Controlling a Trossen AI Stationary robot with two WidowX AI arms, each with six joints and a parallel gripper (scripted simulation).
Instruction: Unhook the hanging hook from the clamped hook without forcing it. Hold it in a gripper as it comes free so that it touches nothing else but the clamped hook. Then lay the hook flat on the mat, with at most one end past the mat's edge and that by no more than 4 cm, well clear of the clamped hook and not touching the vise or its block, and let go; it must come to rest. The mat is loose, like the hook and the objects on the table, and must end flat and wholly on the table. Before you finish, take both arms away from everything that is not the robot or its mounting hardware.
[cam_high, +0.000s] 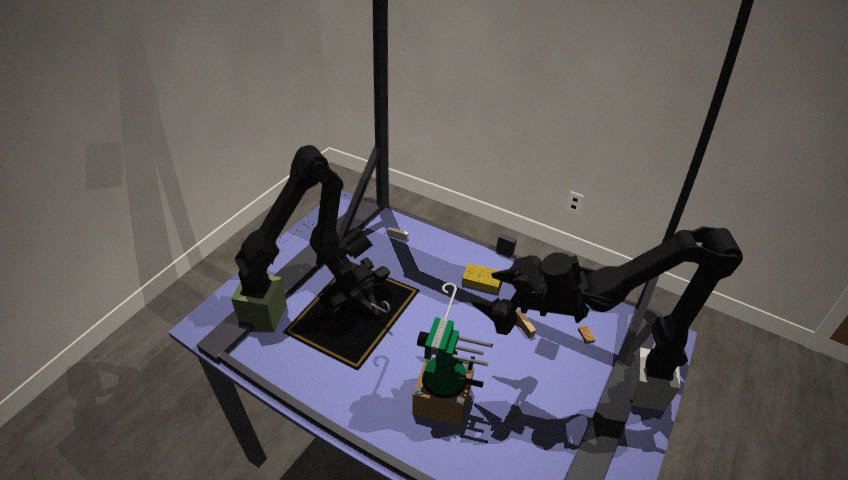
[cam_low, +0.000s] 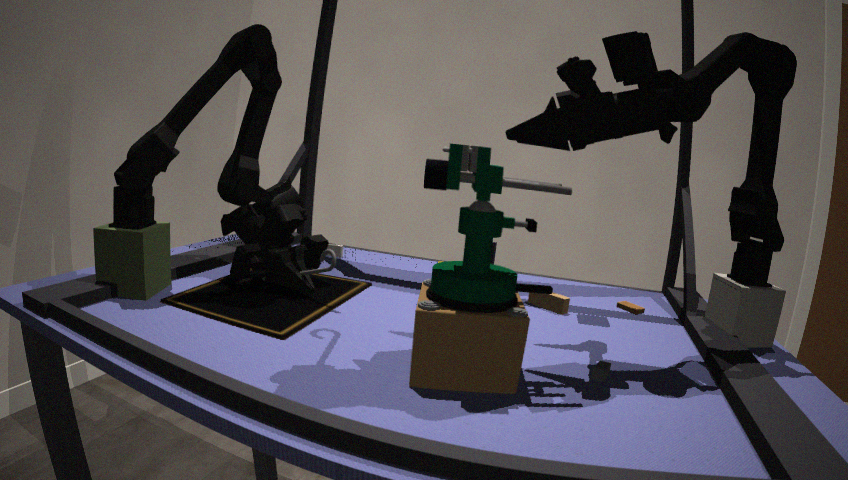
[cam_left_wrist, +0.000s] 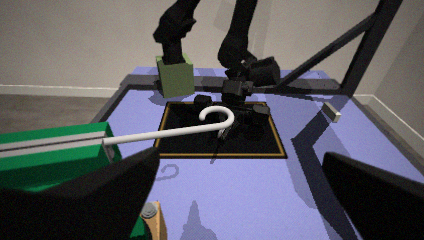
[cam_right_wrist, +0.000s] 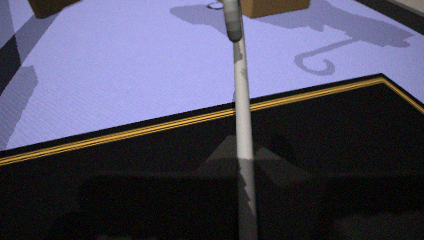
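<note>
Now: right hand 40 mm to the left of the black mat, 30 mm above it and 10 mm short of it. Round my right hand: pale block: 310 mm behind, 20 mm below, 10 mm to the right.
</note>
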